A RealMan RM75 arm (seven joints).
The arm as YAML. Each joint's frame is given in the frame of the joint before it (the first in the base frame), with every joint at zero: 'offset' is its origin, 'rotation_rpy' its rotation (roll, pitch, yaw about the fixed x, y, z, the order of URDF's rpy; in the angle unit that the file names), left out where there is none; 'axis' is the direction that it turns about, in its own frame. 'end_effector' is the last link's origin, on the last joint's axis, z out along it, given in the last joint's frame.
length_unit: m
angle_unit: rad
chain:
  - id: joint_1
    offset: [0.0, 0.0, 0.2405]
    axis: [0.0, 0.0, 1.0]
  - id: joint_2
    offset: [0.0, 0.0, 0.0]
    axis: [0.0, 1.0, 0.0]
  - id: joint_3
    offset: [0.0, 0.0, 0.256]
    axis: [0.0, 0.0, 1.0]
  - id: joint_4
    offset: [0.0, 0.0, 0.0]
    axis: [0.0, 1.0, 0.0]
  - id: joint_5
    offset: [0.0, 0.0, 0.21]
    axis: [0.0, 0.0, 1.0]
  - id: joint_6
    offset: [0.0, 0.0, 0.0]
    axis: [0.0, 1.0, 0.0]
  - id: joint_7
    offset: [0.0, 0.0, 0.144]
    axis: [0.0, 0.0, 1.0]
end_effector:
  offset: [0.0, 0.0, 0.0]
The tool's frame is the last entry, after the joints.
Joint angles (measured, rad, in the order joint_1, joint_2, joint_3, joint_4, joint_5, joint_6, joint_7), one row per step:
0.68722 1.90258 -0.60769 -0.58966 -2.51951 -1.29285 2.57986
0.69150 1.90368 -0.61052 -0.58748 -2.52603 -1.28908 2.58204
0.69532 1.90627 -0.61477 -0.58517 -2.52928 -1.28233 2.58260
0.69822 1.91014 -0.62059 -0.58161 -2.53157 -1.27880 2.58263
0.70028 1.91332 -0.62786 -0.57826 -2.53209 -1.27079 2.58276
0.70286 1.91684 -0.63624 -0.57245 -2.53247 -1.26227 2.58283
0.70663 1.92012 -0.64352 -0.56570 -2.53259 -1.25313 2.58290
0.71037 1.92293 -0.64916 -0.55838 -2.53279 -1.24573 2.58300
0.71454 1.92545 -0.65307 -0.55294 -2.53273 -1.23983 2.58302
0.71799 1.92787 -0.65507 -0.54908 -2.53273 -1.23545 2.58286
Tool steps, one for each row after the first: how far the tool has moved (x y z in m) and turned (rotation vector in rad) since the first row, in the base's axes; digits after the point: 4 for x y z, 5 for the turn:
-0.0007 0.0008 -0.0011 -0.00397 -0.00634 0.00087
-0.0015 0.0018 -0.0028 -0.00604 -0.01176 0.00361
-0.0025 0.0019 -0.0058 -0.01326 -0.01427 0.00607
-0.0030 0.0023 -0.0083 -0.01617 -0.01910 0.00835
-0.0036 0.0026 -0.0115 -0.02123 -0.02332 0.01031
-0.0045 0.0032 -0.0147 -0.02530 -0.02676 0.01264
-0.0053 0.0036 -0.0177 -0.02980 -0.02851 0.01407
-0.0065 0.0043 -0.0201 -0.03277 -0.02942 0.01652
-0.0077 0.0049 -0.0221 -0.03462 -0.02933 0.01864

